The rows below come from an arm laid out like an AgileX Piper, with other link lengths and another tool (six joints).
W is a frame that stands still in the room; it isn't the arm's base.
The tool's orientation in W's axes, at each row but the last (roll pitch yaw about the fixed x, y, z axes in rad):
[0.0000 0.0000 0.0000]
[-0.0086 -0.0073 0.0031]
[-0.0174 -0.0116 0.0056]
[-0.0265 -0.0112 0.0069]
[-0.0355 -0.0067 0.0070]
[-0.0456 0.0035 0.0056]
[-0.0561 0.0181 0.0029]
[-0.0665 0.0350 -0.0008]
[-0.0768 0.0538 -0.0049]
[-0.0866 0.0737 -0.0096]
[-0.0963 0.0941 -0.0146]
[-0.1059 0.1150 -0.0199]
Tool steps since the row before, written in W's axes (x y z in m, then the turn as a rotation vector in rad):
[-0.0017 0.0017 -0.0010 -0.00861 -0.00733 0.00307]
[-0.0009 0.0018 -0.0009 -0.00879 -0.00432 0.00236]
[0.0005 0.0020 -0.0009 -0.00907 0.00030 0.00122]
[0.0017 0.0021 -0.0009 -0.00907 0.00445 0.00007]
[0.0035 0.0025 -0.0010 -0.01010 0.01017 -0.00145]
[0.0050 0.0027 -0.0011 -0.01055 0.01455 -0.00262]
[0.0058 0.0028 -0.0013 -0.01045 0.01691 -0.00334]
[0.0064 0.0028 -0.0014 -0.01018 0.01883 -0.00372]
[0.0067 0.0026 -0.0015 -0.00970 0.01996 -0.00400]
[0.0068 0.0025 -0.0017 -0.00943 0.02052 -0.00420]
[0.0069 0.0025 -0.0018 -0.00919 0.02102 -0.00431]
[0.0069 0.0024 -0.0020 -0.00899 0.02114 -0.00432]
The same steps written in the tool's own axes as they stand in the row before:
[-0.0017 0.0017 -0.0010 -0.00861 -0.00733 0.00307]
[-0.0009 0.0018 -0.0009 -0.00879 -0.00431 0.00239]
[0.0005 0.0020 -0.0009 -0.00905 0.00033 0.00133]
[0.0017 0.0021 -0.0009 -0.00904 0.00451 0.00029]
[0.0035 0.0025 -0.0009 -0.01004 0.01028 -0.00102]
[0.0050 0.0027 -0.0010 -0.01046 0.01471 -0.00199]
[0.0058 0.0028 -0.0010 -0.01034 0.01711 -0.00257]
[0.0064 0.0029 -0.0010 -0.01006 0.01905 -0.00281]
[0.0068 0.0027 -0.0009 -0.00957 0.02020 -0.00298]
[0.0069 0.0027 -0.0010 -0.00929 0.02078 -0.00311]
[0.0070 0.0027 -0.0009 -0.00905 0.02129 -0.00315]
[0.0070 0.0026 -0.0009 -0.00885 0.02141 -0.00313]

